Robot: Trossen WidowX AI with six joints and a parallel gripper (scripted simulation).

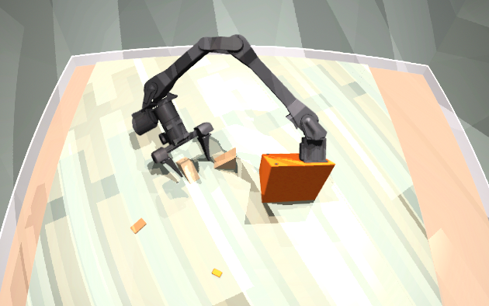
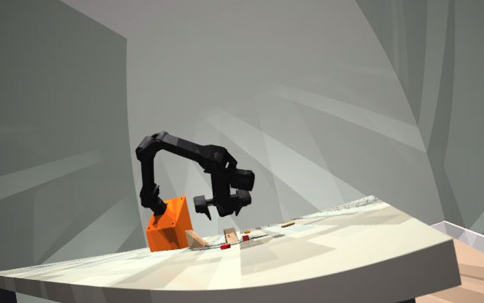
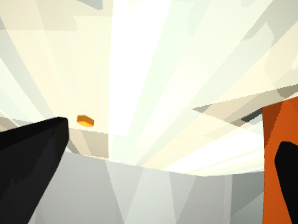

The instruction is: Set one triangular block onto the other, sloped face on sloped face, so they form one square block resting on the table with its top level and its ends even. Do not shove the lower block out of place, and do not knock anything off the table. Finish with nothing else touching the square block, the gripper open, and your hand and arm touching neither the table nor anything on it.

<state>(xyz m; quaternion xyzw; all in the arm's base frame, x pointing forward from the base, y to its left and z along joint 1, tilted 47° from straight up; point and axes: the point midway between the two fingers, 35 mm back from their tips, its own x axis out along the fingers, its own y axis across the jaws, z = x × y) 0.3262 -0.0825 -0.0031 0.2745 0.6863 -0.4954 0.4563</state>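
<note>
Right now my gripper tip is 60 mm above the tan triangular block, 50 mm to the left of it and 40 mm short of it. The rest, counted from my gripper tip: small red cube: 110 mm ahead, 100 mm to the right, 80 mm below; then small yellow piece: 280 mm to the left, 80 mm below, 50 mm behind; then small tan piece: 180 mm ahead, 150 mm to the left, 80 mm below.
</note>
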